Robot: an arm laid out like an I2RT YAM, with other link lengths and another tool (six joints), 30 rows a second.
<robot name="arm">
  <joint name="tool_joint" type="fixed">
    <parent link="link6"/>
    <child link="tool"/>
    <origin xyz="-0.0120 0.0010 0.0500" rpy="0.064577 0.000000 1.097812"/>
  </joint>
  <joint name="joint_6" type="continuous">
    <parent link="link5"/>
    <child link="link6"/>
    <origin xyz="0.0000 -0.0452 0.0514" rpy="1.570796 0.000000 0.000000"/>
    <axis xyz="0 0 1"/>
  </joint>
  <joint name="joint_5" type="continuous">
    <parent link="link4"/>
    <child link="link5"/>
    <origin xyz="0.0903 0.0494 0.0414" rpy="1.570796 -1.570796 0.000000"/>
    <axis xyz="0 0 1"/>
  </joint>
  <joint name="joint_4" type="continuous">
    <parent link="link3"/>
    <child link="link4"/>
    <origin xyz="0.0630 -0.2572 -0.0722" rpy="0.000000 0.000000 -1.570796"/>
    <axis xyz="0 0 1"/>
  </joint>
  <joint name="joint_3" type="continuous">
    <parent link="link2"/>
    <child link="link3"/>
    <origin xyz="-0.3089 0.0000 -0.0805" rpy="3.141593 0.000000 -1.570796"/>
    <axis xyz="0 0 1"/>
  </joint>
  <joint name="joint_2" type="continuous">
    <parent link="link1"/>
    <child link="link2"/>
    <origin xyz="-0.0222 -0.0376 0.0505" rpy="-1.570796 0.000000 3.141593"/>
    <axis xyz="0 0 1"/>
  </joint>
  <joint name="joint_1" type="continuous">
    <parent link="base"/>
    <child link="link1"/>
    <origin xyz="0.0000 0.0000 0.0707" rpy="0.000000 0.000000 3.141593"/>
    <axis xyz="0 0 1"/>
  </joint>
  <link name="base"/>
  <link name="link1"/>
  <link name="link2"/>
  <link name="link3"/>
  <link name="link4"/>
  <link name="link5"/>
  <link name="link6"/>
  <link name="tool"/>
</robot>
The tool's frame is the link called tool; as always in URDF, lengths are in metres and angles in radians. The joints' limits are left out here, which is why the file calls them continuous.
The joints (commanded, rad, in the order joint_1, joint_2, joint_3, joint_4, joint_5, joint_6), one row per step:
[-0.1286, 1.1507, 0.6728, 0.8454, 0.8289, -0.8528]
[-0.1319, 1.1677, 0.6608, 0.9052, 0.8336, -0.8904]
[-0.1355, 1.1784, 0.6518, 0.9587, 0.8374, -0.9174]
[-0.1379, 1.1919, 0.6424, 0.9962, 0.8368, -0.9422]
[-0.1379, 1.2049, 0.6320, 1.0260, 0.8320, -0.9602]
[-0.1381, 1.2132, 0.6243, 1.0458, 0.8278, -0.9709]
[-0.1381, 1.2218, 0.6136, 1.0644, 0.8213, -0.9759]
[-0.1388, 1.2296, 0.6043, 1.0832, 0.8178, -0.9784]
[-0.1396, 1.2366, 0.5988, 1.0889, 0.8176, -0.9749]
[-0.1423, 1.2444, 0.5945, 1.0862, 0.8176, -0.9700]
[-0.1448, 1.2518, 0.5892, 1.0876, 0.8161, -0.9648]
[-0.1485, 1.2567, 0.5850, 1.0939, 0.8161, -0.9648]
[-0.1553, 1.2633, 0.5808, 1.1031, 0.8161, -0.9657]
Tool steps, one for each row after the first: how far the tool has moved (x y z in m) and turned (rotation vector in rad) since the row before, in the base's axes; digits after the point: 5 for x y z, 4 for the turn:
[0.00049, -0.00167, -0.00110, -0.0220, -0.0002, -0.0171]
[-0.00100, -0.00143, 0.00100, -0.0167, -0.0116, -0.0144]
[0.00088, -0.00100, -0.00226, -0.0146, 0.0059, -0.0089]
[0.00164, -0.00002, -0.00349, -0.0119, 0.0087, -0.0009]
[0.00096, 0.00002, -0.00249, -0.0077, 0.0052, 0.0004]
[0.00115, 0.00026, -0.00383, -0.0053, 0.0051, 0.0043]
[0.00064, -0.00008, -0.00306, -0.0030, 0.0006, 0.0017]
[0.00110, -0.00037, -0.00332, 0.0026, 0.0039, 0.0004]
[0.00155, -0.00104, -0.00434, 0.0046, 0.0107, -0.0013]
[0.00125, -0.00084, -0.00397, 0.0037, 0.0071, 0.0003]
[0.00013, -0.00121, -0.00214, 0.0004, 0.0028, -0.0037]
[-0.00004, -0.00219, -0.00222, -0.0002, 0.0023, -0.0071]

